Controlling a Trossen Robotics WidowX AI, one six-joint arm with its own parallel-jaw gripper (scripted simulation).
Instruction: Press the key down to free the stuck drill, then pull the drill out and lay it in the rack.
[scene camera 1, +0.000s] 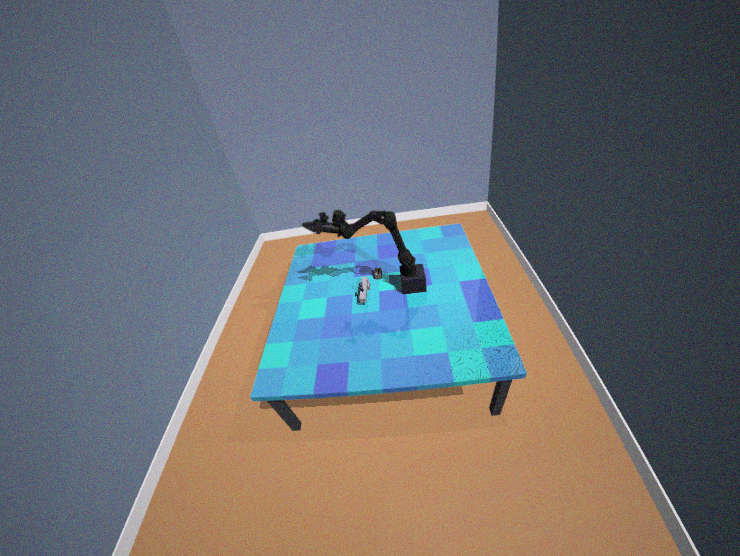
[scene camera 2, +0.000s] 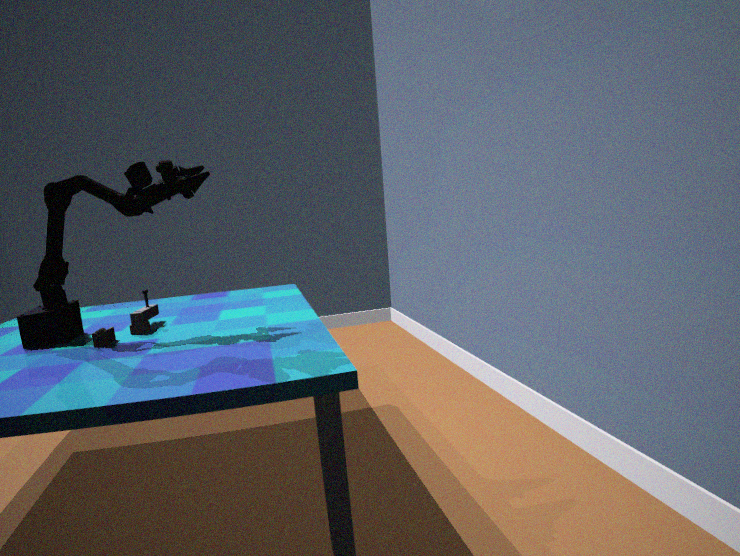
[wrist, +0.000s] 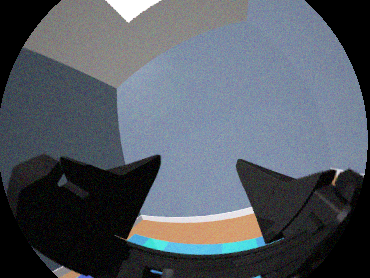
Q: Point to my gripper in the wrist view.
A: At 199, 161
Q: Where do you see my gripper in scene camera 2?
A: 206, 169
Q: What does my gripper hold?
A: Nothing.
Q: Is my gripper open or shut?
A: Open.
